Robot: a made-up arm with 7 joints. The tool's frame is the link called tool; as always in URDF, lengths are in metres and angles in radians.
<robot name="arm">
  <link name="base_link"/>
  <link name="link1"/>
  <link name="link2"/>
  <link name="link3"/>
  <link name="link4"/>
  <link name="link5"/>
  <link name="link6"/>
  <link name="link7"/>
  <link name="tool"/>
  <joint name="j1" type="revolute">
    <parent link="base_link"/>
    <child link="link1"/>
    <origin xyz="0 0 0.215"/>
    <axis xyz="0 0 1"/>
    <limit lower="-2.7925" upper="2.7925" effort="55" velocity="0.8"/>
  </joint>
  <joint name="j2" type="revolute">
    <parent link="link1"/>
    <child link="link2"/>
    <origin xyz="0 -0.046 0.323"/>
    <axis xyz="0 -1 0"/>
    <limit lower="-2.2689" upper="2.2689" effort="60" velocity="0.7"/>
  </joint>
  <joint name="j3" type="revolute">
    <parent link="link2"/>
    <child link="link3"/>
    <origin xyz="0 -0.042 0.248"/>
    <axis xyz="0 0 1"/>
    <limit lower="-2.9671" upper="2.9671" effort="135" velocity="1.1"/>
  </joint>
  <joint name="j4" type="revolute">
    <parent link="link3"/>
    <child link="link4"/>
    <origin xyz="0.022 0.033 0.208"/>
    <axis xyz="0 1 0"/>
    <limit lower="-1.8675" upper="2.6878" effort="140" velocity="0.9"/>
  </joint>
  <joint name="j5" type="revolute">
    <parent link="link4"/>
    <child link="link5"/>
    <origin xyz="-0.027 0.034 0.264"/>
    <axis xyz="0 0 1"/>
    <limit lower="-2.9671" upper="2.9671" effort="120" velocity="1.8"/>
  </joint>
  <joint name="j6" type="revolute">
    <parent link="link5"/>
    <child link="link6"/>
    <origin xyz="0 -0.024 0.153"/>
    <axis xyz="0 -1 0"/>
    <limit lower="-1.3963" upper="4.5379" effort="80" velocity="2.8"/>
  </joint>
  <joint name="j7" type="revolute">
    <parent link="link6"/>
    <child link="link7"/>
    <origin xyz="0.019 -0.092 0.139"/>
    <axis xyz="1 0 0"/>
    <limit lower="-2.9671" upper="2.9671" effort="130" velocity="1.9"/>
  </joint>
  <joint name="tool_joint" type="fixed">
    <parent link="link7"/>
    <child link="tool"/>
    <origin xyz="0 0 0" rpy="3.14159 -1.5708 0"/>
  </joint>
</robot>
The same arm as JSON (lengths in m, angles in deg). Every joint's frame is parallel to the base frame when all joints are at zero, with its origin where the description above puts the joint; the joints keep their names.
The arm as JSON. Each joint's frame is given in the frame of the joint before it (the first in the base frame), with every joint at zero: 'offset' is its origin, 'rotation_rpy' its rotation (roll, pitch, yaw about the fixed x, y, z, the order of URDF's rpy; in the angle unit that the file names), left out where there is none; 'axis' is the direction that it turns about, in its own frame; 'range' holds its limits. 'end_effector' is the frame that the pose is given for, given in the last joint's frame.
{"length_unit": "m", "angle_unit": "deg", "chain": [{"id": "j1", "offset": [0.0, 0.0, 0.215], "axis": "+z", "range": [-160.0, 160.0]}, {"id": "j2", "offset": [0.0, -0.046, 0.323], "axis": "-y", "range": [-130.0, 130.0]}, {"id": "j3", "offset": [0.0, -0.042, 0.248], "axis": "+z", "range": [-170.0, 170.0]}, {"id": "j4", "offset": [0.022, 0.033, 0.208], "axis": "+y", "range": [-107.0, 154.0]}, {"id": "j5", "offset": [-0.027, 0.034, 0.264], "axis": "+z", "range": [-170.0, 170.0]}, {"id": "j6", "offset": [0.0, -0.024, 0.153], "axis": "-y", "range": [-80.0, 260.0]}, {"id": "j7", "offset": [0.019, -0.092, 0.139], "axis": "+x", "range": [-170.0, 170.0]}], "end_effector": {"offset": [0.0, 0.0, 0.0], "rotation_rpy": [180.0, -90.0, 0.0]}}
